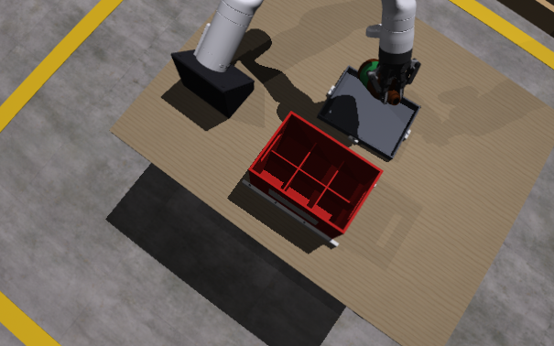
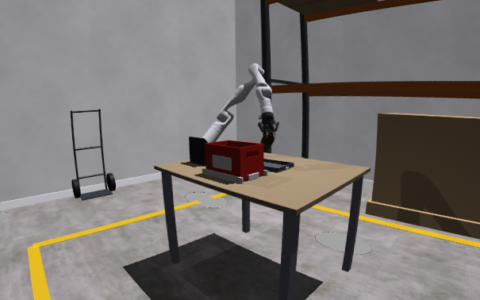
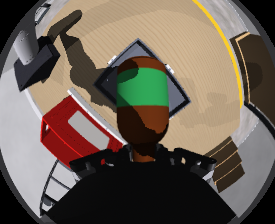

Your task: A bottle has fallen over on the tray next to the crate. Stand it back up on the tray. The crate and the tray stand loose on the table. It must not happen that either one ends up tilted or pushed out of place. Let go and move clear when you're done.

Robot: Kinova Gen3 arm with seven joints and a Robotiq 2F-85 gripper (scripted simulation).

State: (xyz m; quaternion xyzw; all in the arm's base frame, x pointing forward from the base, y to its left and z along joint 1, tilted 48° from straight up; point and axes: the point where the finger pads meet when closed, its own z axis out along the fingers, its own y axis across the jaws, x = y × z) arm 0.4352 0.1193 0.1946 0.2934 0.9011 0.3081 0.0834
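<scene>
My hand is 4 cm past the bottle, 2 cm to the right of it and 3 cm above it. Also, from my hand: tray: 3 cm behind, 2 cm to the left, 19 cm below; red crate: 1 cm behind, 27 cm to the right, 12 cm below.
</scene>
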